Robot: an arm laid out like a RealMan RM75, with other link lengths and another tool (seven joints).
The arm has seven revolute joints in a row. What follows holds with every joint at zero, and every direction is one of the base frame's.
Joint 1 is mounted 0.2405 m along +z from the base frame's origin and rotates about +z.
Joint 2 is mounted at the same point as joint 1 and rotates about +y.
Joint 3 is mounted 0.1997 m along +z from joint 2 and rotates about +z.
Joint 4 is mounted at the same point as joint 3 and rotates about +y.
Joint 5 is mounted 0.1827 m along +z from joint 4 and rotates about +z.
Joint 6 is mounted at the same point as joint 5 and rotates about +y.
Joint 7 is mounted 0.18 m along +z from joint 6 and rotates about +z.
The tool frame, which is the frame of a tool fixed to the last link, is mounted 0.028 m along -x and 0.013 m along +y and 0.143 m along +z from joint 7; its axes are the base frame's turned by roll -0.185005, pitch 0 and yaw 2.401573 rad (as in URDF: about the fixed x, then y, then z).
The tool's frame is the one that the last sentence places.
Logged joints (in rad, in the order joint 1, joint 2, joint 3, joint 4, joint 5, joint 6, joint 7), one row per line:
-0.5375, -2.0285, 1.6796, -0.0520, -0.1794, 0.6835, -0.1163
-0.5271, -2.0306, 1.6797, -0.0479, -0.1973, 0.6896, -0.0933
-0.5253, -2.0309, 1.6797, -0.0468, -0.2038, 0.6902, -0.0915
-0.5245, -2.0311, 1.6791, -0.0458, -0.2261, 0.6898, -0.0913
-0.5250, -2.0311, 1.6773, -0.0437, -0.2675, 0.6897, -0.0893
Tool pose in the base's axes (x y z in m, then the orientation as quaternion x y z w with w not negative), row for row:
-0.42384, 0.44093, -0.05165, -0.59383, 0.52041, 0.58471, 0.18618
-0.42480, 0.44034, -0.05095, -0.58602, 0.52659, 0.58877, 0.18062
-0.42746, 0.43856, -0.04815, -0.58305, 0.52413, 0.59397, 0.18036
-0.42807, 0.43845, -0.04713, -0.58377, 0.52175, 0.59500, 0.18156
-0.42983, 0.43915, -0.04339, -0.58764, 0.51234, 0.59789, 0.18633
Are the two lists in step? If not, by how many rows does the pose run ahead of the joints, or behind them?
The pose runs 1 row behind the joints: the pose in row i belongs to the joints in row i - 1.
